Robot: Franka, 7 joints.
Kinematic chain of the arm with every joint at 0, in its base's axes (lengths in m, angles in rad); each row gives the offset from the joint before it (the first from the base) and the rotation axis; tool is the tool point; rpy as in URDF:
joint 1: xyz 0 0 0.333 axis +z
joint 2: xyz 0 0 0 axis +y
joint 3: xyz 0 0 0.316 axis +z
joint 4: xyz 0.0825 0 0 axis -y
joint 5: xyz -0.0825 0 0.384 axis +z
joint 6: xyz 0 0 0 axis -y
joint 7: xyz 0.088 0 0 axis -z
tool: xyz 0 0 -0.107 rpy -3.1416 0 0
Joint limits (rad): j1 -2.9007..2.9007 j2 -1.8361..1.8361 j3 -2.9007..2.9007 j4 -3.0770..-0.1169 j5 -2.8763..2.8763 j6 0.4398..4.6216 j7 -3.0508..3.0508
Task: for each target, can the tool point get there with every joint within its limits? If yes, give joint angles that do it. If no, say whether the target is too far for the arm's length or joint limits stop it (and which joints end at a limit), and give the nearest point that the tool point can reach.
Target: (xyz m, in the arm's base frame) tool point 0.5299 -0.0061 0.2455
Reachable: yes | joints 0.7857 0.5018 -0.8622 -2.4377 -0.2648 3.5197 -1.4721
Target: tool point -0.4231 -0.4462 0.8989
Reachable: yes | joints 0.2780 -0.7341 -1.6798 -0.5309 0.3944 2.0626 -2.3602
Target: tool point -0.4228 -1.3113 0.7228
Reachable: no: too far | nearest point -0.2533 -0.7857 0.5665 | short by 0.574 m
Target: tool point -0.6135 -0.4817 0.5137
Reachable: yes | joints 0.0082 -1.3375 -1.3520 -1.0259 1.6467 2.9948 -0.9552
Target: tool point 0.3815 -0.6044 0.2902
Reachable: yes | joints -1.3447 1.4269 0.6633 -0.9198 -0.8536 4.2976 -1.0079
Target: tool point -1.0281 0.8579 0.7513
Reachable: no: too far | nearest point -0.6287 0.5246 0.5888 | short by 0.545 m
